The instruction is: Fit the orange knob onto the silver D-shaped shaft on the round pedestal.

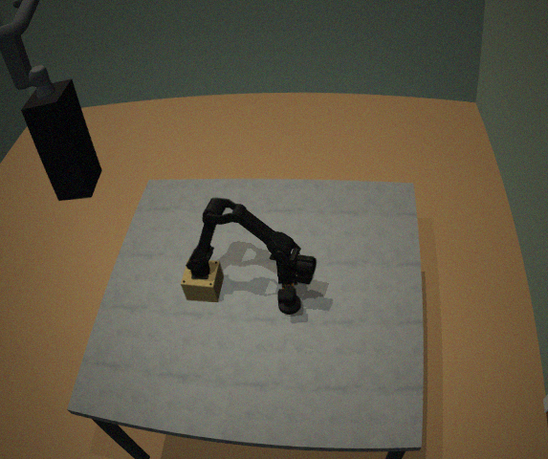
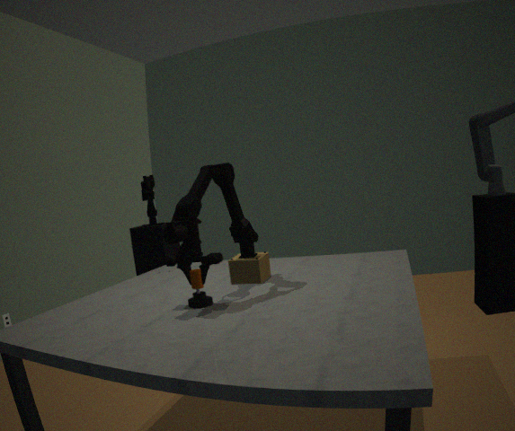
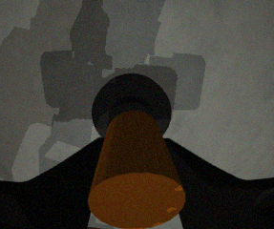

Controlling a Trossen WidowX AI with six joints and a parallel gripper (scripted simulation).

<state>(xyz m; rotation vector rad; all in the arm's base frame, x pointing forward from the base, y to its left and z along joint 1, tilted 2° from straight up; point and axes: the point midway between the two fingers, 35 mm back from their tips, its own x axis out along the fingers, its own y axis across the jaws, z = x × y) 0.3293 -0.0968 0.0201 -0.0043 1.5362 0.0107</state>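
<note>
The orange knob is 3 cm above my gripper tip. Round my gripper tip: round pedestal: 4 cm below.
</note>
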